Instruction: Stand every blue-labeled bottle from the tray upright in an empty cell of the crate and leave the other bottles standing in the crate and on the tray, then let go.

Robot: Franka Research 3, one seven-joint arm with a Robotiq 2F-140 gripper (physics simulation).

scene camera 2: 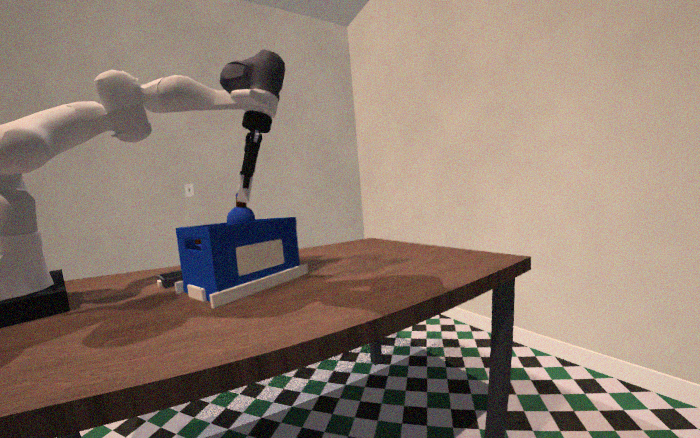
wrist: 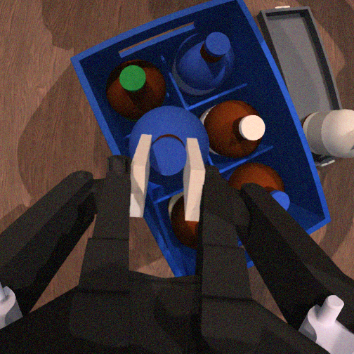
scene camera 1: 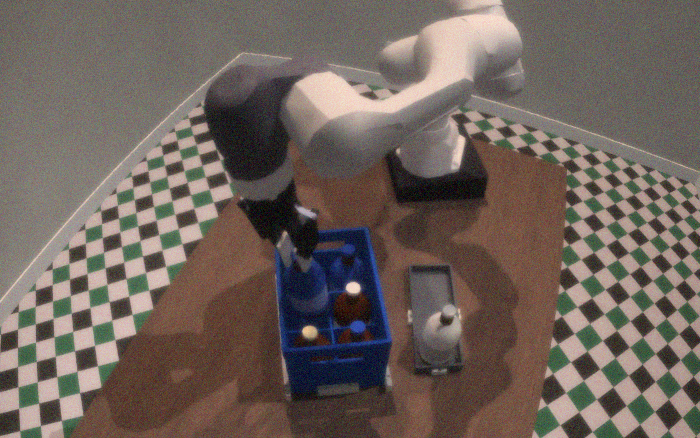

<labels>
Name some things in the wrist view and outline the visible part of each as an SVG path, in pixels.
My gripper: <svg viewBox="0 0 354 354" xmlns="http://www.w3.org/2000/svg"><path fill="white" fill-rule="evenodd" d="M0 233L0 354L354 354L354 280L338 268L312 237L303 230L301 225L291 217L265 188L258 185L258 183L242 183L240 189L231 188L228 186L227 179L221 177L216 166L203 164L197 138L186 138L186 162L183 166L185 221L198 221L195 275L157 277L129 270L129 216L143 217L150 170L151 134L141 134L133 159L126 155L108 156L105 178L93 179L91 172L83 170L70 173ZM244 249L249 254L251 261L254 263L287 322L284 322L280 317L277 317L277 315L251 298ZM237 236L242 242L244 248L238 247ZM96 214L92 237L88 237L78 285L29 313L29 310L37 302L39 296L46 289L48 283L91 224L94 214Z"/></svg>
A blue bottle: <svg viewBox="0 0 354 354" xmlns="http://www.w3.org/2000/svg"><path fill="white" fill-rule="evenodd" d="M222 32L195 32L186 37L178 47L171 67L171 74L176 81L179 91L185 95L204 96L230 77L235 65L235 54L232 46L230 46L230 40Z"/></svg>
A blue bottle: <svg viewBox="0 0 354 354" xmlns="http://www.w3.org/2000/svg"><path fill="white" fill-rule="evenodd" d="M155 107L145 112L133 125L129 135L129 157L133 159L141 134L151 134L148 181L164 186L183 184L183 166L186 162L186 138L197 138L202 161L205 164L209 155L209 136L204 124L189 110L175 105Z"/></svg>
</labels>
